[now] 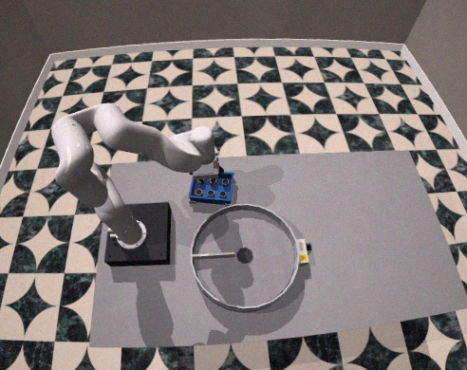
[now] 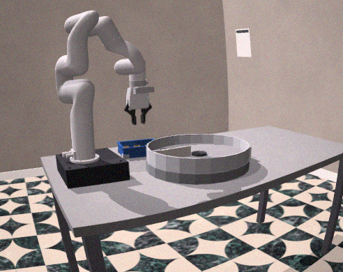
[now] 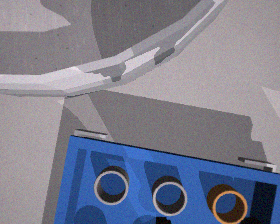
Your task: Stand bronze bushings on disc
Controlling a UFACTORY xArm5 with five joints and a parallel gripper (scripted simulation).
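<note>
The blue crate lies 14 cm below my hand, 4 cm to the left of it and 1 cm ahead of it. Also, from my hand: turntable: 30 cm to the right, 13 cm ahead, 12 cm below.
</note>
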